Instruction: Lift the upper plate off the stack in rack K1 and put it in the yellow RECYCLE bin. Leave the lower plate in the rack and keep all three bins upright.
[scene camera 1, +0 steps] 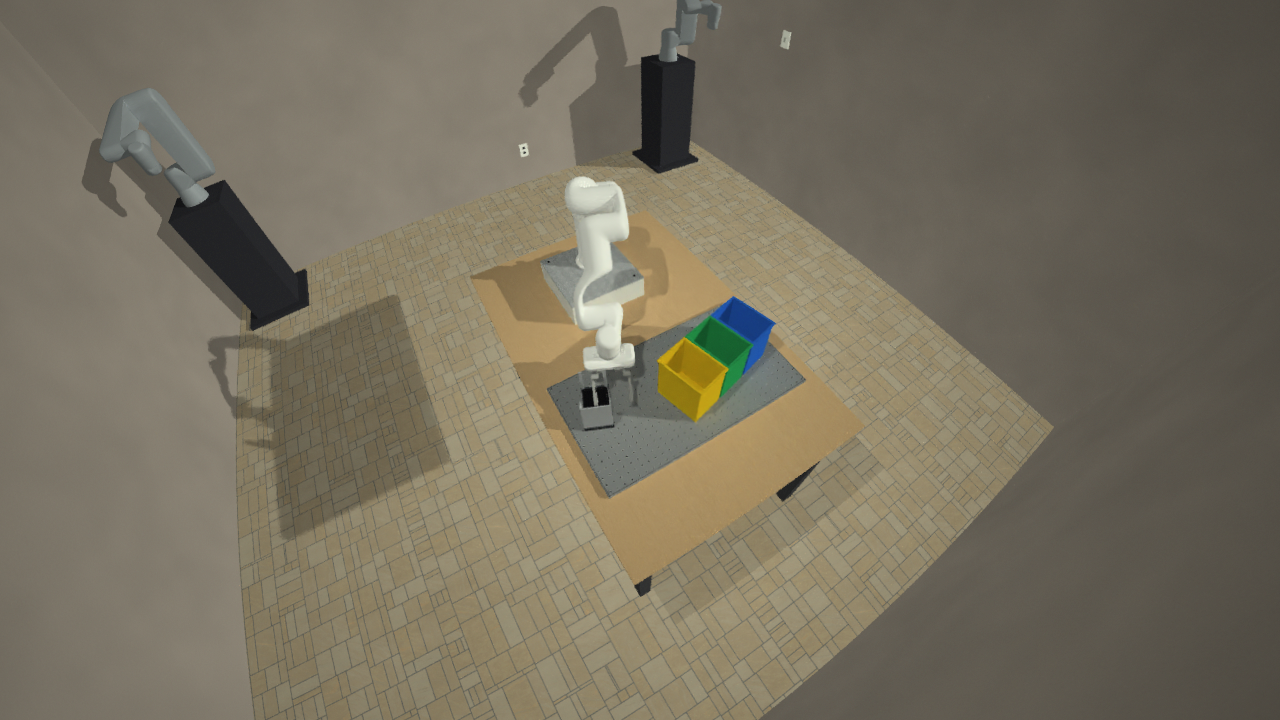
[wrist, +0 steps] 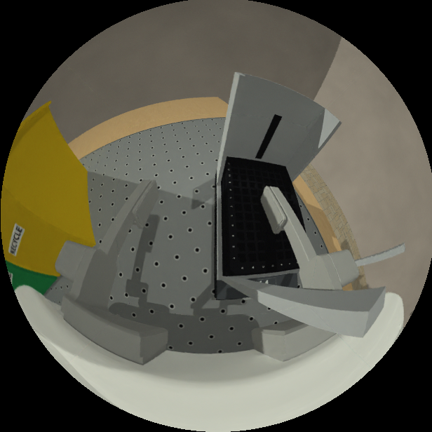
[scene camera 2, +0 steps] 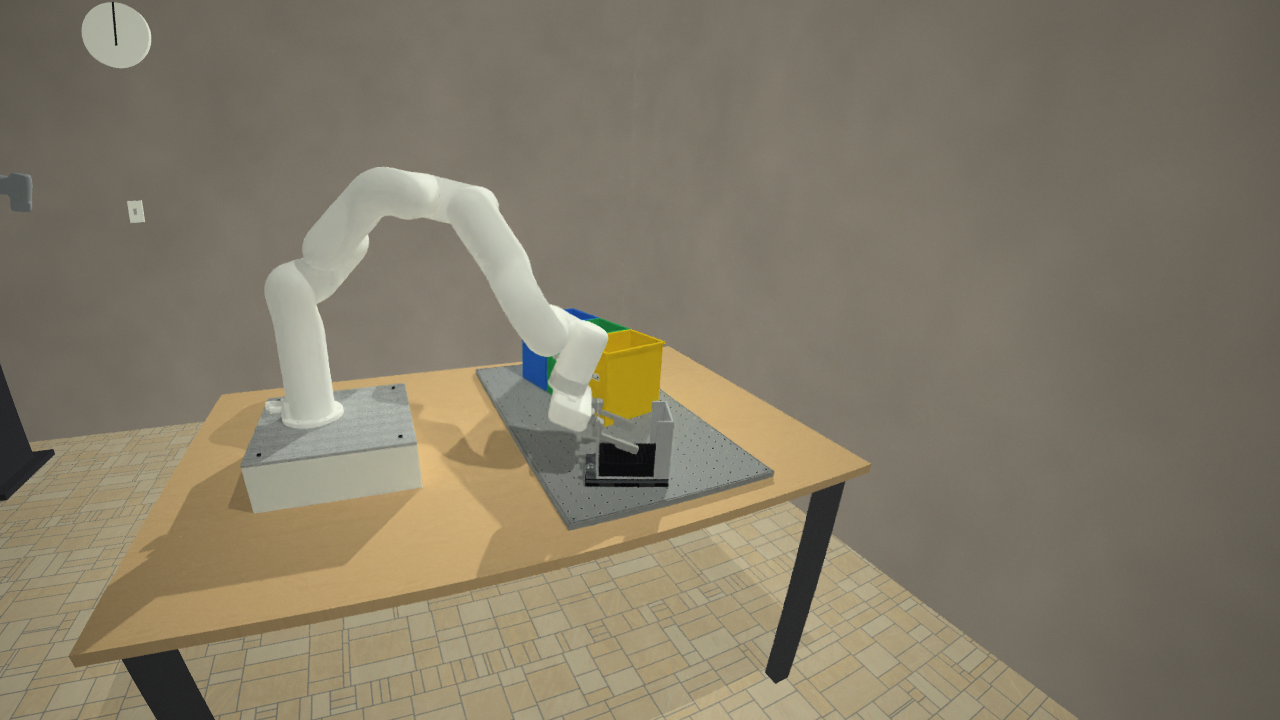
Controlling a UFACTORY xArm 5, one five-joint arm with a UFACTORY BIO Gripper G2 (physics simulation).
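Where they show: end effector, tool point: (scene camera 1: 613, 397) (scene camera 2: 625, 434); arm's base, origin of the base link: (scene camera 2: 313, 415).
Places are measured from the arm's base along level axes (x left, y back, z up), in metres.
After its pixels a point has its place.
Observation:
Rack K1 (scene camera 1: 597, 417) {z -0.008, x -0.320, y -0.652 m} (scene camera 2: 663, 452) {z -0.010, x -0.358, y -0.620 m} (wrist: 295, 107) has grey end walls and holds a black plate stack (scene camera 1: 588, 396) {z -0.042, x -0.301, y -0.549 m} (scene camera 2: 626, 459) {z -0.041, x -0.307, y -0.571 m} (wrist: 255, 215). The seam between the upper and lower plate cannot be made out. My gripper (scene camera 1: 614, 394) {z -0.028, x -0.237, y -0.603 m} (scene camera 2: 626, 440) {z -0.028, x -0.237, y -0.603 m} (wrist: 210, 192) is partly open and empty. It is off-centre over the rack: in the wrist view the right finger is above the black plate and the left finger is beside the rack, toward the bins. The yellow RECYCLE bin (scene camera 1: 691, 385) {z 0.095, x -0.052, y -0.759 m} (scene camera 2: 631, 385) {z 0.001, x -0.065, y -0.703 m} (wrist: 45, 190) stands upright; its visible interior shows no plate.
The green bin (scene camera 1: 735, 362) {z 0.094, x 0.114, y -0.762 m} (scene camera 2: 610, 325) {z 0.087, x 0.151, y -0.745 m} (wrist: 27, 279) and blue bin (scene camera 1: 759, 342) {z 0.053, x 0.261, y -0.721 m} (scene camera 2: 534, 362) {z -0.021, x 0.223, y -0.555 m} stand upright in a row beyond the yellow one. Rack and bins stand on a grey perforated board (scene camera 1: 640, 461) {z -0.087, x -0.266, y -0.817 m} (scene camera 2: 716, 461) {z -0.085, x -0.321, y -0.779 m} (wrist: 185, 145) on the wooden table (scene camera 1: 707, 501) {z -0.099, x -0.162, y -1.029 m} (scene camera 2: 375, 546) {z -0.098, x -0.339, y -0.101 m}.

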